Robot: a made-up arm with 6 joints. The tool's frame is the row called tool.
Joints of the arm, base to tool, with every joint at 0 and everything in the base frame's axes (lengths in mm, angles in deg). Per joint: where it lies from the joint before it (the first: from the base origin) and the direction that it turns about. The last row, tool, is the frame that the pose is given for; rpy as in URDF.
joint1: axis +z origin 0 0 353
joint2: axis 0 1 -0.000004 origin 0 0 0
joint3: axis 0 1 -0.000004 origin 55 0 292
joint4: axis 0 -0.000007 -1 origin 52 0 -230
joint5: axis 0 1 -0.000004 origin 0 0 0
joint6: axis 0 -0.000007 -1 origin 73 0 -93
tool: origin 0 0 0 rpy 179.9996 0 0
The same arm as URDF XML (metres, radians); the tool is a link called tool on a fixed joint. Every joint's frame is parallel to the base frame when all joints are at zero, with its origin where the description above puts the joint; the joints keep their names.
<robot name="arm">
  <joint name="tool_joint" type="fixed">
    <parent link="link6"/>
    <child link="tool"/>
    <origin xyz="0 0 0" rpy="3.1416 0 0"/>
  </joint>
  <joint name="joint6" type="continuous">
    <parent link="link5"/>
    <child link="link6"/>
    <origin xyz="0.073 0 -0.093" rpy="0 0 0"/>
    <axis xyz="0 0 -1"/>
  </joint>
  <joint name="joint5" type="continuous">
    <parent link="link4"/>
    <child link="link5"/>
    <origin xyz="0 0 0" rpy="0 0 0"/>
    <axis xyz="0 1 0"/>
  </joint>
  <joint name="joint4" type="continuous">
    <parent link="link3"/>
    <child link="link4"/>
    <origin xyz="0.052 0 -0.23" rpy="0 0 0"/>
    <axis xyz="0 0 -1"/>
  </joint>
  <joint name="joint3" type="continuous">
    <parent link="link2"/>
    <child link="link3"/>
    <origin xyz="0.055 0 0.292" rpy="0 0 0"/>
    <axis xyz="0 1 0"/>
  </joint>
  <joint name="joint2" type="continuous">
    <parent link="link1"/>
    <child link="link2"/>
    <origin xyz="0 0 0" rpy="0 0 0"/>
    <axis xyz="0 1 0"/>
  </joint>
  <joint name="joint1" type="continuous">
    <parent link="base_link"/>
    <child link="link1"/>
    <origin xyz="0 0 0.353" rpy="0 0 0"/>
    <axis xyz="0 0 1"/>
  </joint>
  <link name="base_link"/>
  <link name="link1"/>
  <link name="link2"/>
  <link name="link3"/>
  <link name="link4"/>
  <link name="link5"/>
  <link name="link6"/>
  <link name="tool"/>
</robot>

